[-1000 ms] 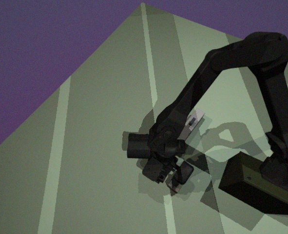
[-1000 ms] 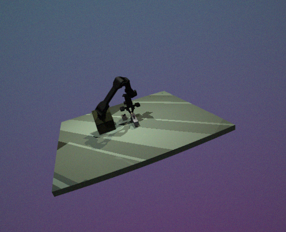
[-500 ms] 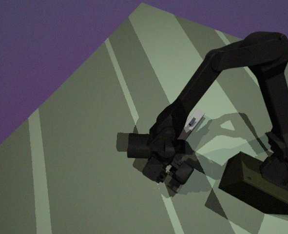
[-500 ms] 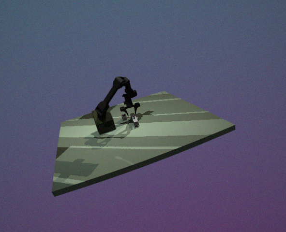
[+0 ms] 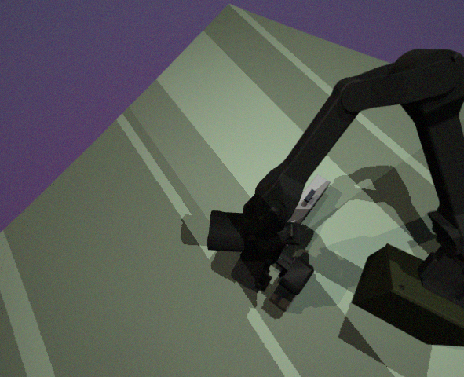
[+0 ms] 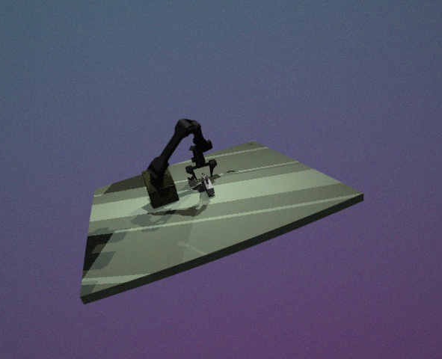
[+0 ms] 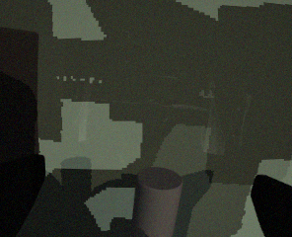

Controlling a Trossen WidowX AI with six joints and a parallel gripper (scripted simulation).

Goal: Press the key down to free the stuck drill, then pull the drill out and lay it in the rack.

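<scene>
The drill is 50 mm to the right of my gripper tip, 30 mm above it and 10 mm behind it. From my gripper tip the other things lie so: long grey block 140 mm to the right, 20 mm behind, 10 mm above; then key 170 mm to the right, 30 mm behind, 30 mm above; then rack 70 mm behind, 30 mm to the left.
</scene>
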